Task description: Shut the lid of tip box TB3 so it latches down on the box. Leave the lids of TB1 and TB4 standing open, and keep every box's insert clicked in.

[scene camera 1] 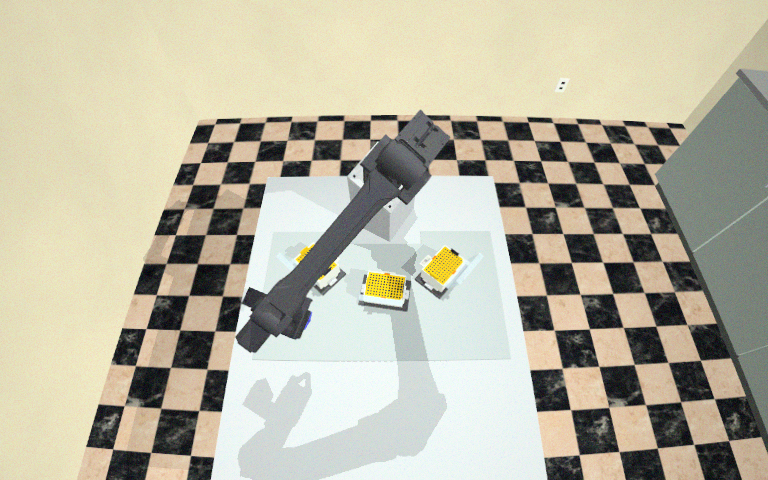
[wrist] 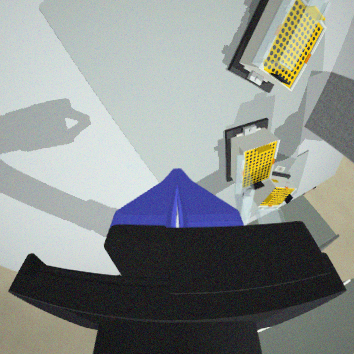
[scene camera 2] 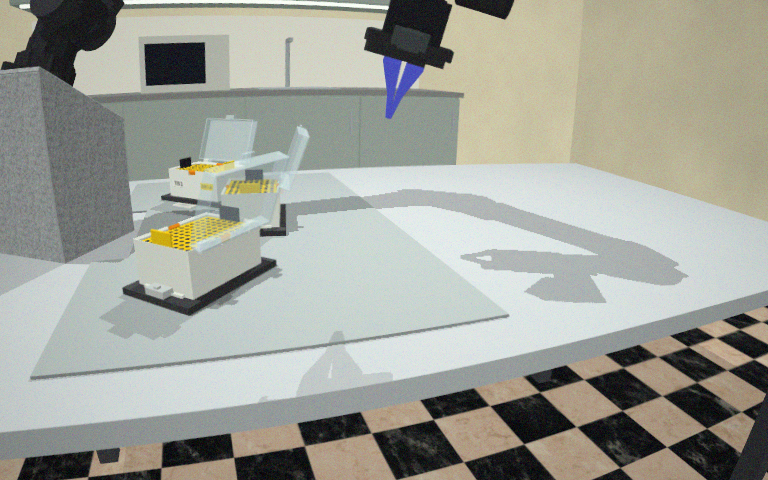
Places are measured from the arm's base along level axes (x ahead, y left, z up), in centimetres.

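Where they show: gripper, fingertip midpoint: (scene camera 1: 308, 320) (wrist: 176, 174) (scene camera 2: 388, 117); arm's base at its link origin: (scene camera 2: 38, 93).
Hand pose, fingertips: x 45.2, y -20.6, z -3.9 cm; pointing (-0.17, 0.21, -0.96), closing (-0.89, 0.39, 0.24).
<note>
Each offset is from my fingertips to the top centre of the thing. "spot": to the spot under its first point. Level surfaces: height alone.
My gripper (scene camera 1: 307, 321) (scene camera 2: 389, 115) (wrist: 176, 174) is shut and empty, high above the table, away from the boxes. Three white tip boxes have yellow inserts seated in them. The left box (scene camera 1: 331, 277) (scene camera 2: 226, 260) (wrist: 294, 45) is partly behind the arm; its clear lid {spot: dx -19.7, dy -8.7, dz -3.5 cm} (scene camera 1: 285, 260) stands open. The middle box {dx -14.2, dy +20.7, dz -10.5 cm} (scene camera 1: 385, 287) (scene camera 2: 252, 186) (wrist: 260, 165) has its clear lid {dx -7.7, dy +19.4, dz -2.6 cm} (scene camera 2: 299, 150) (wrist: 240, 187) open. The right box {dx -20.7, dy +39.7, dz -10.5 cm} (scene camera 1: 444, 266) (scene camera 2: 195, 183) (wrist: 277, 196) has its clear lid {dx -16.1, dy +44.5, dz -2.6 cm} (scene camera 1: 470, 268) (scene camera 2: 229, 138) upright. A dark label on its wall resembles TB3, but is blurred; the other names cannot be read.
The boxes stand on dark bases on a pale mat {dz -17.9 cm} (scene camera 1: 464, 333) (scene camera 2: 368, 288) (wrist: 130, 65). The grey pedestal (scene camera 2: 84, 169) (wrist: 335, 110) stands behind them. The arm (scene camera 1: 339, 232) passes over the left box in scene camera 1. The white table {dz -18.2 cm} (scene camera 1: 481, 418) (scene camera 2: 594, 209) reaches beyond the mat.
</note>
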